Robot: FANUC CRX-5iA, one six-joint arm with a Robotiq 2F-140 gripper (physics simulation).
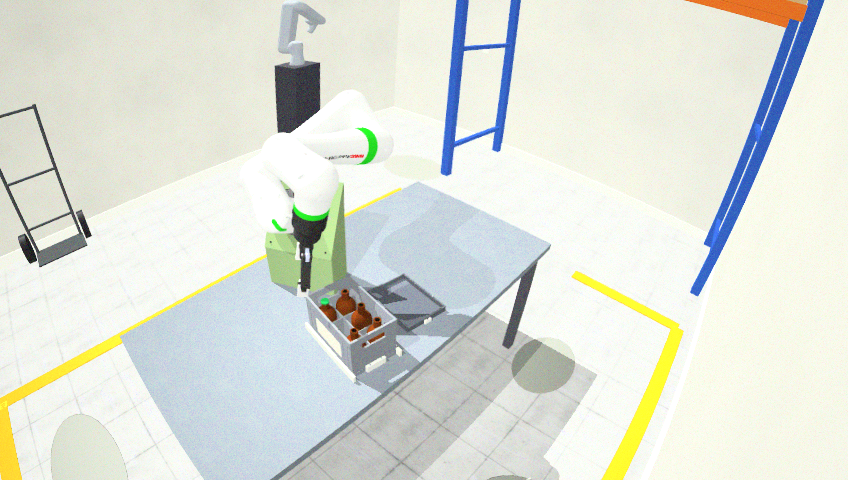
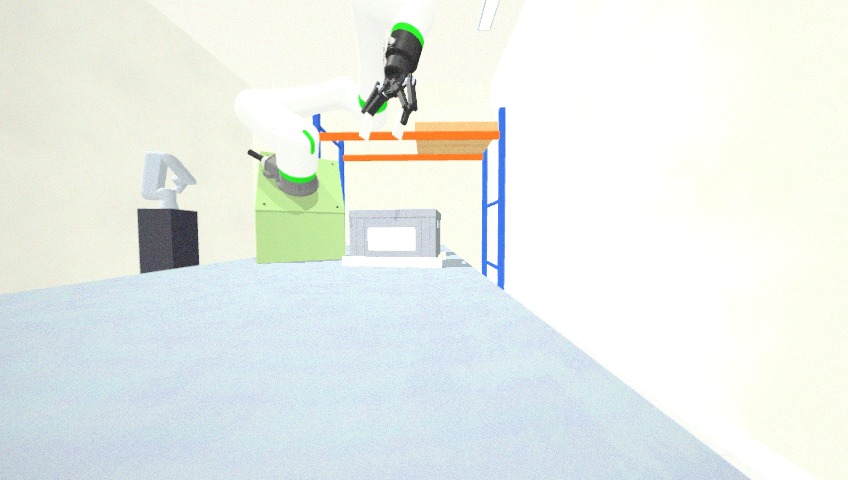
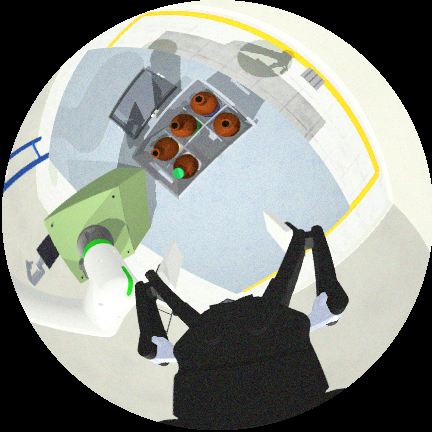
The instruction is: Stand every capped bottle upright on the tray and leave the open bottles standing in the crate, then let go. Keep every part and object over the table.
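Places are measured from the arm's base along level axes (x ahead, y left, z up), in millimetres.
Pixels of known places: gripper, fingertip midpoint: [image 2: 379, 137] [image 3: 220, 235]; arm's base, origin of the base link: [image 2: 298, 182] [image 3: 94, 243].
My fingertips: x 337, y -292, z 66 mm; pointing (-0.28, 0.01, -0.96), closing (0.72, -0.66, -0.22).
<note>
Ahead of a thing's pixels: the offset from my fingertips to its middle. "spot": to the spot under its first point. Level surfaces: height alone.
The grey crate @(143 mm left, 53 mm ahead, 280 mm down) [image 1: 374, 349] [image 2: 360, 240] [image 3: 172, 186] stands on the table. One bottle with a green cap @(122 mm left, 41 mm back, 282 mm down) [image 1: 324, 302] [image 3: 186, 166] stands in its corner compartment nearest the green pedestal. Several open brown bottles stand in other compartments, among them one @(203 mm left, 20 mm back, 282 mm down) [image 1: 344, 303] [image 3: 165, 149] beside the capped one and one @(186 mm left, 68 mm ahead, 282 mm down) [image 1: 360, 317] [image 3: 183, 125] in the middle; one compartment is empty. The shallow dark tray @(spot: 454 mm left, 121 mm ahead, 362 mm down) [image 1: 416, 303] [image 3: 142, 95] lies beside the crate with no bottle on it. My gripper [image 1: 303, 290] [image 2: 381, 132] [image 3: 220, 235] is open and empty, high above the table and apart from the crate.
White strips @(spot: 45 mm left, 40 mm ahead, 338 mm down) [image 1: 330, 350] [image 2: 392, 261] lie along the crate's foot. The green robot pedestal [image 1: 306, 261] [image 2: 300, 234] [image 3: 130, 200] stands close to the crate. The table @(368 mm down) [image 1: 249, 368] [image 2: 357, 356] [image 3: 225, 220] has its long edge near the crate and tray.
</note>
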